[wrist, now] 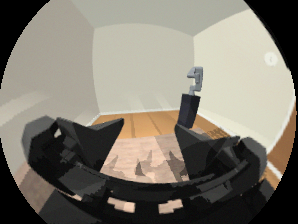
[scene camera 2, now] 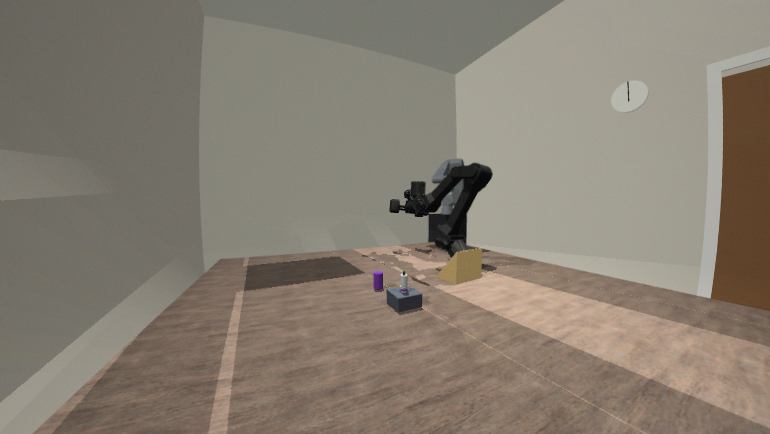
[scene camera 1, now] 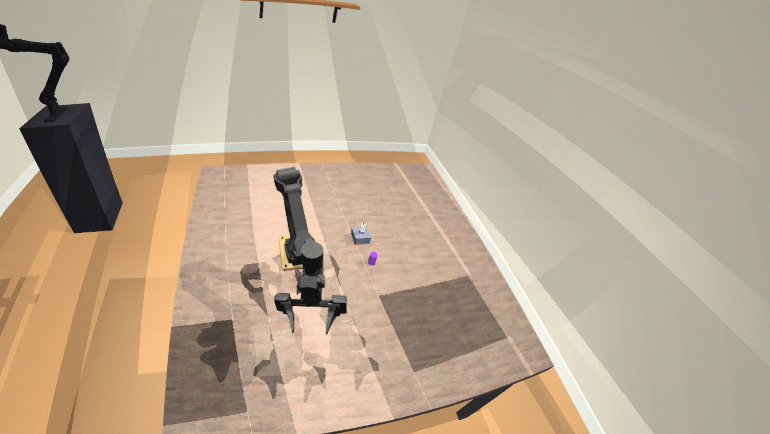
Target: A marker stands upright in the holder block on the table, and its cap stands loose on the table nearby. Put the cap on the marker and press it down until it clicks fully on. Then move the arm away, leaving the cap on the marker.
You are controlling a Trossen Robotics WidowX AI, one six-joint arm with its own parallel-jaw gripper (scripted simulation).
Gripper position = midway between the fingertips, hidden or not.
Observation:
The gripper [scene camera 1: 309, 333] is open, with nothing in its grasp.
The gripper also shows in the wrist view [wrist: 149, 124].

